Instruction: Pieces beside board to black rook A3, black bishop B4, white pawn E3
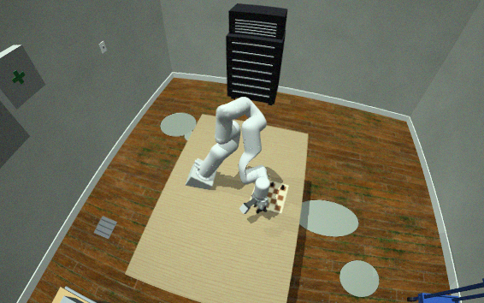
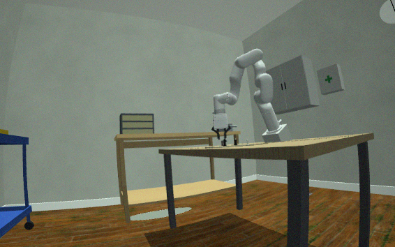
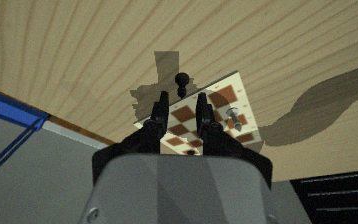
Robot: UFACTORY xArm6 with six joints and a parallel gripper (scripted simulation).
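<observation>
The black chess piece is 30 mm ahead of my hand, 220 mm to the left of it and 50 mm below it. From my hand the other things lie so: chessboard 40 mm ahead, 140 mm to the left, 70 mm below; white pawn 10 mm behind, 280 mm to the left, 60 mm below.
</observation>
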